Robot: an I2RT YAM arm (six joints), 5 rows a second.
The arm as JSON. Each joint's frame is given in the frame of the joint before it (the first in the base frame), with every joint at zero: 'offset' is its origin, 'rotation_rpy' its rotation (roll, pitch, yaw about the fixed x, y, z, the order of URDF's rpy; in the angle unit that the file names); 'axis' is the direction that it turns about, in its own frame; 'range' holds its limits. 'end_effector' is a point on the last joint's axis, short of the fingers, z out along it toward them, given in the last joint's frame.
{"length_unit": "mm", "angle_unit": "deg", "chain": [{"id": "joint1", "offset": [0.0, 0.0, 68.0], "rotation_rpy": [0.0, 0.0, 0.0], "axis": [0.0, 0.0, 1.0], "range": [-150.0, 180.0]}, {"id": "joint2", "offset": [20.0, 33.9, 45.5], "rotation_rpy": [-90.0, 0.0, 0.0], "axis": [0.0, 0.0, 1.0], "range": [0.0, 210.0]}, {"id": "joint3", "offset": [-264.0, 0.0, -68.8], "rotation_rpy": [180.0, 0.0, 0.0], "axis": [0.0, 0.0, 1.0], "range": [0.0, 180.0]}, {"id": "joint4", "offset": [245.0, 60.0, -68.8], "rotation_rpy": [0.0, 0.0, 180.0], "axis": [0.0, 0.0, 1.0], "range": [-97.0, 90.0]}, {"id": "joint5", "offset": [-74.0, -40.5, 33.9], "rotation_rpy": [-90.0, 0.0, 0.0], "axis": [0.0, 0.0, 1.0], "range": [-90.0, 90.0]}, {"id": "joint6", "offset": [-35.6, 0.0, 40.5], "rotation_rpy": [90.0, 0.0, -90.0], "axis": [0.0, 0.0, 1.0], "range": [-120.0, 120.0]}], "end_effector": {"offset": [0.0, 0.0, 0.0], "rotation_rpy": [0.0, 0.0, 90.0]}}
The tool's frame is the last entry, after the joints.
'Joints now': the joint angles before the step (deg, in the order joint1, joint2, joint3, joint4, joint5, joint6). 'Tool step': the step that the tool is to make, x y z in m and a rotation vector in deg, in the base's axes. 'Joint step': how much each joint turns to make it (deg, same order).
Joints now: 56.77, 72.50, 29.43, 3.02, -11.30, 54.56
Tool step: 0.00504, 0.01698, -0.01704, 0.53, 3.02, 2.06
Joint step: 0.74, 7.61, 1.06, 5.65, -2.84, 1.32
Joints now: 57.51, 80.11, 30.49, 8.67, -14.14, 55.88
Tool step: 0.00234, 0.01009, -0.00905, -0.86, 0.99, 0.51
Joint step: 0.72, 4.16, 1.30, 1.72, -0.10, 0.44
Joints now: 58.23, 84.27, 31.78, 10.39, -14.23, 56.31
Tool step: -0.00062, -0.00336, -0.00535, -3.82, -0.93, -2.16
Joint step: 0.21, 0.26, -0.09, -2.50, 3.64, -0.41
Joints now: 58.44, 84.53, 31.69, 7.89, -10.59, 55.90
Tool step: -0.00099, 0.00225, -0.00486, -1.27, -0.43, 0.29
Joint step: 0.55, 1.31, 0.13, 0.23, 0.91, -0.54
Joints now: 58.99, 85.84, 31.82, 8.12, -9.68, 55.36
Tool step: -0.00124, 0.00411, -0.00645, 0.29, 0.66, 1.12
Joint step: 0.55, 2.00, -0.09, 2.03, -0.91, 0.09
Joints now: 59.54, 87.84, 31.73, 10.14, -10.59, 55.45
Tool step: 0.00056, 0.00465, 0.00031, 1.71, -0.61, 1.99
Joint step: 0.20, 0.92, 0.28, 2.21, -1.50, -1.05
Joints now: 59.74, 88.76, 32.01, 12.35, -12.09, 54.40
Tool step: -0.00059, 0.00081, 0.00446, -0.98, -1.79, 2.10
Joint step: 0.20, -0.79, 0.83, -2.17, 0.08, -2.85
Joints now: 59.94, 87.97, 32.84, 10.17, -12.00, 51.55
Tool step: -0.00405, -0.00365, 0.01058, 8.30, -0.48, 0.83
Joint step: -0.04, -3.17, -3.23, 8.03, -3.11, 2.32
